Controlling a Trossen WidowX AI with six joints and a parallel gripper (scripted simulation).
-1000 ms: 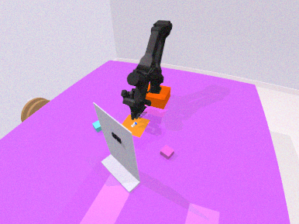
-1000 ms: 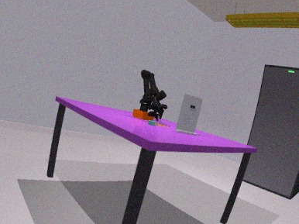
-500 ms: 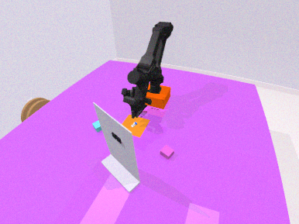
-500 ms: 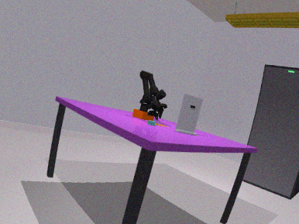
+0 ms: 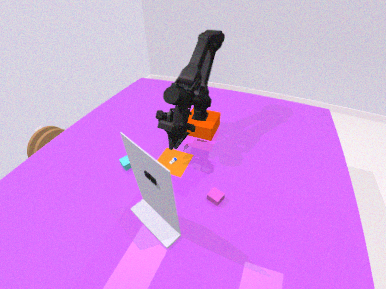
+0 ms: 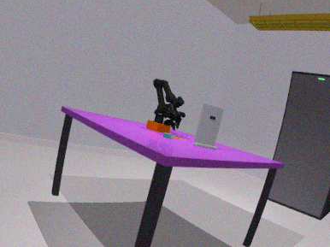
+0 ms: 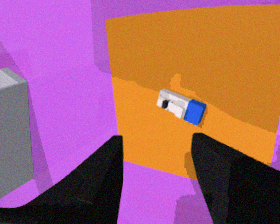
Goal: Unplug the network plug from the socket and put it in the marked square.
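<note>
Now: gripper tip 4 cm above the thin pale tab and 2 cm short of it. Round my gripper tip: network plug: 5 cm below, 1 cm ahead; grey upright panel: 25 cm ahead, 7 cm above, 4 cm to the left; orange marked square: 6 cm below, 1 cm ahead.
</note>
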